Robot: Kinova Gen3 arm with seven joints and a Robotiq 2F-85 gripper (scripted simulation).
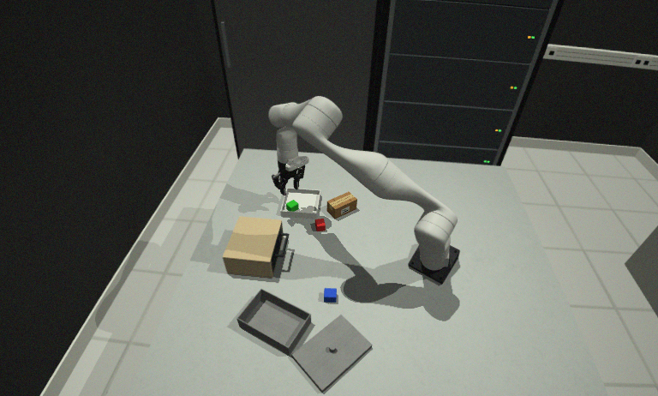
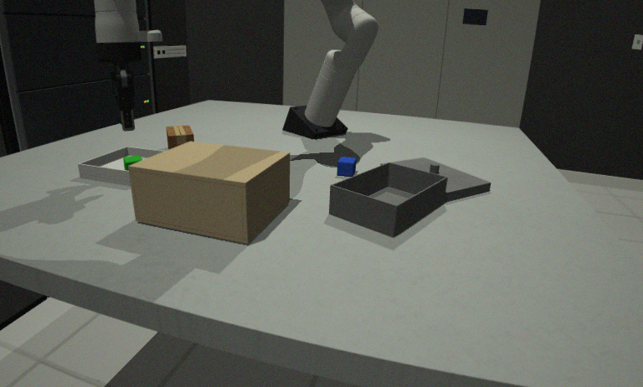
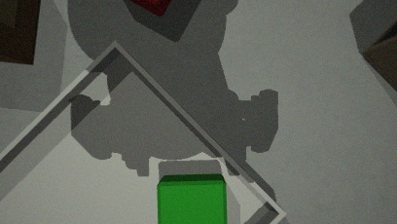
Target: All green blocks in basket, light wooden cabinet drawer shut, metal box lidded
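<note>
Right now the lid is 530 mm to the left of my hand, 300 mm behind it and 100 mm below it. The rest, counted from my hand: basket (110 mm below, 40 mm to the right, 30 mm behind); red block (140 mm behind, 100 mm below, 60 mm to the left); small cardboard box (200 mm behind, 80 mm below, 60 mm to the right).
</note>
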